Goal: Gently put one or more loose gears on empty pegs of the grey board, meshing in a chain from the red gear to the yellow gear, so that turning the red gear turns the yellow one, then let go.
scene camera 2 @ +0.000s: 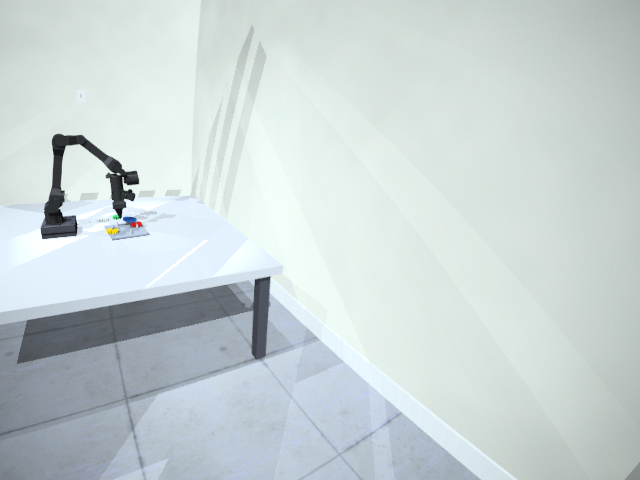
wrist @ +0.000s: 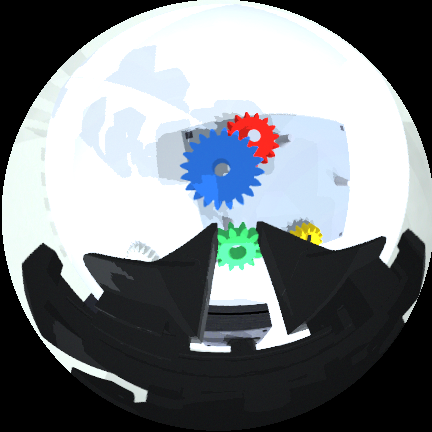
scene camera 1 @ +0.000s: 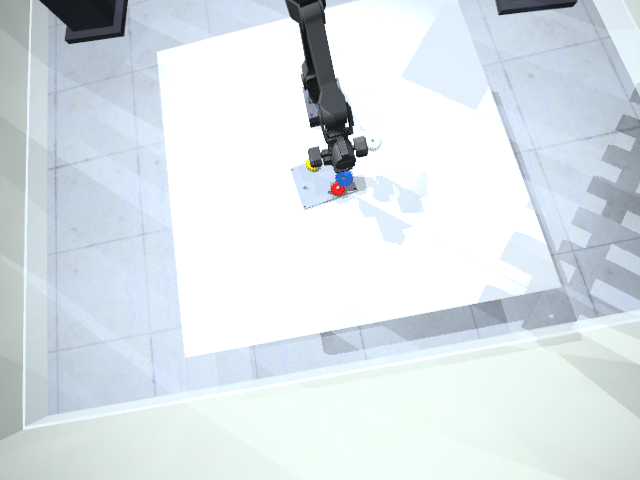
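Seen in the pictures: gripper, fingertip midpoint: (scene camera 2: 120, 217) (wrist: 236, 227); arm's base, link origin: (scene camera 2: 54, 223) (wrist: 242, 341) (scene camera 1: 316, 95).
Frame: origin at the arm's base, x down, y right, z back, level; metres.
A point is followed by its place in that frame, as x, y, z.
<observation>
My gripper (wrist: 236, 227) @(0.002, -0.066, -0.286) (scene camera 2: 119, 217) @(0.002, -0.066, -0.286) is shut on the green gear (wrist: 238, 246) @(0.010, -0.060, -0.263) (scene camera 2: 115, 217) @(-0.001, -0.050, -0.264) and holds it level above the board's edge beside the blue gear. The blue gear (scene camera 1: 344, 178) @(0.014, -0.082, -0.337) (wrist: 221, 169) (scene camera 2: 129, 220) @(0.017, -0.050, -0.329) is on the grey board (scene camera 1: 315, 198) @(0.048, 0.027, -0.387) (wrist: 310, 195) @(0.048, 0.025, -0.314) (scene camera 2: 128, 237) @(0.052, 0.100, -0.329), next to the red gear (scene camera 1: 337, 189) @(0.030, -0.055, -0.366) (wrist: 254, 135) @(0.026, -0.057, -0.360) (scene camera 2: 136, 224) and overlapping its rim in the wrist view. The yellow gear (scene camera 1: 312, 165) (wrist: 306, 234) @(0.033, 0.025, -0.270) (scene camera 2: 112, 231) @(0.037, 0.049, -0.256) is at the board's other end. A bare peg (wrist: 227, 221) @(0.004, -0.072, -0.289) shows just beyond the green gear. The arm hides the green gear in scene camera 1.
A white gear (scene camera 1: 373, 143) @(0.040, -0.200, -0.193) (wrist: 142, 251) @(0.044, -0.189, -0.208) lies on the table off the board. Another bare peg (wrist: 340, 180) @(0.037, 0.061, -0.341) (scene camera 1: 305, 187) @(0.037, 0.062, -0.346) stands near the board's far side, and a short one (wrist: 284, 138) @(0.032, -0.027, -0.365) is beside the red gear. The arm's base (scene camera 2: 59, 227) @(0.008, 0.044, -0.030) stands behind the board.
</observation>
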